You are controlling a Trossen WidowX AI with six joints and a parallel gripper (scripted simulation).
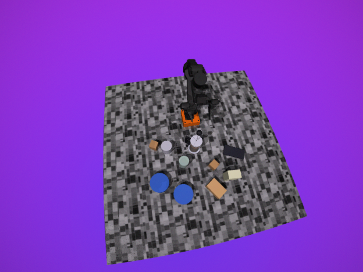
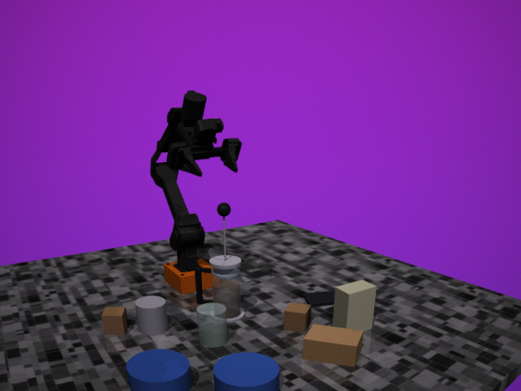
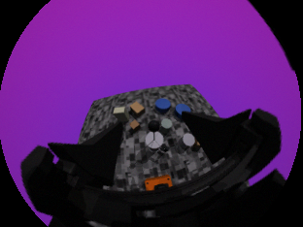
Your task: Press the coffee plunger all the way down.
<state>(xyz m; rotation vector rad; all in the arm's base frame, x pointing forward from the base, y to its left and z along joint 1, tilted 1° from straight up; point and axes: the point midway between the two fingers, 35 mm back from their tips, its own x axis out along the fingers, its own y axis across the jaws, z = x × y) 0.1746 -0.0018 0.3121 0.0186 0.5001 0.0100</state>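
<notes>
My gripper tip is 20 mm short of the coffee press, 20 mm to the left of it and 210 mm above it. Also, from my gripper tip: dark flat slab (100 mm ahead, 270 mm to the left, 340 mm below); then grey cylinder (10 mm ahead, 190 mm to the right, 310 mm below); then cream block (260 mm ahead, 190 mm to the left, 290 mm below).
</notes>
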